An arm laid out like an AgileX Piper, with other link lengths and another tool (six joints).
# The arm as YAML. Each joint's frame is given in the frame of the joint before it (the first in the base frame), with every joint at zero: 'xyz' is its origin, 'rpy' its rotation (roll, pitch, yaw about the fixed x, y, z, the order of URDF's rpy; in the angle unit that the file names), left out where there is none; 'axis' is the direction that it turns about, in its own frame. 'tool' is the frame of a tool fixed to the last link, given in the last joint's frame.
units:
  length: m
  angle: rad
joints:
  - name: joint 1
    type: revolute
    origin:
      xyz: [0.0, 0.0, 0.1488]
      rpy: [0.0, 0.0, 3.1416]
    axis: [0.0, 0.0, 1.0]
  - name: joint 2
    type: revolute
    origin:
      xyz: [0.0, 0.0, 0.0]
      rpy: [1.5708, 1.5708, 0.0]
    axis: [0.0, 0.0, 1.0]
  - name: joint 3
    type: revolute
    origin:
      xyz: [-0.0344, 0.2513, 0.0]
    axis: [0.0, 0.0, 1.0]
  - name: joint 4
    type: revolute
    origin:
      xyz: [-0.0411, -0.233, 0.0]
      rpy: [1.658, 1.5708, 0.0]
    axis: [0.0, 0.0, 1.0]
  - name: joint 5
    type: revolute
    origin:
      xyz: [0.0, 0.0, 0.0]
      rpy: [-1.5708, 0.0, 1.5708]
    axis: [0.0, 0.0, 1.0]
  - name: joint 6
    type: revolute
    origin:
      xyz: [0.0, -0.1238, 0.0]
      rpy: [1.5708, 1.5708, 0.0]
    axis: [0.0, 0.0, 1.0]
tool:
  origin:
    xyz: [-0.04, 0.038, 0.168]
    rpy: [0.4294, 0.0, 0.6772]
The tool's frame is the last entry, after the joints.
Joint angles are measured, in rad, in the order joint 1, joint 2, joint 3, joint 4, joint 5, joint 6. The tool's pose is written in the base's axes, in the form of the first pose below.
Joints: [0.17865 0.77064 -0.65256 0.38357 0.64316 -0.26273]
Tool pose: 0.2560 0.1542 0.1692 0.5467 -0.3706 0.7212 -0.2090
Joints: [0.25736 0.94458 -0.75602 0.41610 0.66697 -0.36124]
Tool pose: 0.2574 0.1822 0.1591 0.5287 -0.4431 0.7019 -0.1774
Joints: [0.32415 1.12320 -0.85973 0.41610 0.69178 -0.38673]
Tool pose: 0.2612 0.2056 0.1420 0.4977 -0.4934 0.6977 -0.1485
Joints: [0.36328 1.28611 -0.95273 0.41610 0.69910 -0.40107]
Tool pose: 0.2714 0.2226 0.1234 0.4701 -0.5242 0.6980 -0.1304
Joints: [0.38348 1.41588 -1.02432 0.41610 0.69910 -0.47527]
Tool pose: 0.2813 0.2306 0.1029 0.4533 -0.5647 0.6781 -0.1255
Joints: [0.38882 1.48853 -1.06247 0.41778 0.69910 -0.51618]
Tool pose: 0.2871 0.2335 0.0897 0.4427 -0.5845 0.6688 -0.1224
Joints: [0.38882 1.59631 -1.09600 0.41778 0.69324 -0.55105]
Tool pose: 0.2915 0.2332 0.0619 0.4164 -0.6048 0.6690 -0.1155
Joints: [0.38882 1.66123 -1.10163 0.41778 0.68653 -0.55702]
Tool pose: 0.2894 0.2315 0.0407 0.3939 -0.6130 0.6762 -0.1086
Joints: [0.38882 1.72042 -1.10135 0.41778 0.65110 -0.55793]
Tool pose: 0.2931 0.2299 0.0212 0.3806 -0.6135 0.6832 -0.1099
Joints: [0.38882 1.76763 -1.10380 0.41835 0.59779 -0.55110]
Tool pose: 0.3037 0.2299 0.0075 0.3789 -0.6059 0.6894 -0.1184
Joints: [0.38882 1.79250 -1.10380 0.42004 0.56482 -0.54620]
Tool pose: 0.3099 0.2299 0.0001 0.3791 -0.6003 0.6932 -0.1239
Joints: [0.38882 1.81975 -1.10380 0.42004 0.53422 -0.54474]
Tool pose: 0.3150 0.2290 -0.0086 0.3776 -0.5973 0.6957 -0.1290
